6 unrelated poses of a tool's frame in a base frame.
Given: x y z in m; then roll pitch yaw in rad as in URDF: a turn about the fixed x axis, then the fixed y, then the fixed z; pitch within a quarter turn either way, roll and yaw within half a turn.
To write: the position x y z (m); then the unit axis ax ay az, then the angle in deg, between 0 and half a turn. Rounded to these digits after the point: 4 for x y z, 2 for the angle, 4 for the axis.
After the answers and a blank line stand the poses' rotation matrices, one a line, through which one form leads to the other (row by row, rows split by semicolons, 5 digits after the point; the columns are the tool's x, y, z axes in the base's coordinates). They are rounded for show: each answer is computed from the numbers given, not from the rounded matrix.
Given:
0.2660 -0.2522 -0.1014 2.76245 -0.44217 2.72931
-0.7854 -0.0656 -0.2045 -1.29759 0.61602 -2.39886
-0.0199 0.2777 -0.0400 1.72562 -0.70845 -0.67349
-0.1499 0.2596 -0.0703 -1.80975 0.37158 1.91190
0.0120 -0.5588 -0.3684 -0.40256 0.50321 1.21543
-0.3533 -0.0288 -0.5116 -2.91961 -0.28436 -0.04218
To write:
0.2660 -0.2522 -0.1014 -0.2402 -0.9437 -0.2275 160.06
-0.7854 -0.0656 -0.2045 0.0180 0.6975 -0.7164 126.99
-0.0199 0.2777 -0.0400 0.7985 -0.5987 0.0630 96.98
-0.1499 0.2596 -0.0703 -0.5541 -0.5813 0.5959 153.22
0.0120 -0.5588 -0.3684 -0.4514 0.1358 0.8819 82.71
-0.3533 -0.0288 -0.5116 -0.9896 0.0051 -0.1439 167.76

-0.82809 0.51735 -0.21590; 0.36216 0.78768 0.49840; 0.42790 0.33453 -0.83964
-0.60122 0.59231 0.53638; -0.55199 0.17751 -0.81474; -0.57779 -0.78591 0.22022
0.59356 -0.59868 -0.53783; -0.47363 0.28044 -0.83488; 0.65066 0.75029 -0.11710
-0.31170 0.34106 -0.88686; 0.87807 -0.25327 -0.40601; -0.36309 -0.90528 -0.22053
0.30480 -0.92831 -0.21292; 0.82130 0.14300 0.55228; -0.48224 -0.34321 0.80601
0.95899 0.02058 0.28270; -0.04047 -0.97720 0.20843; 0.28054 -0.21132 -0.93629

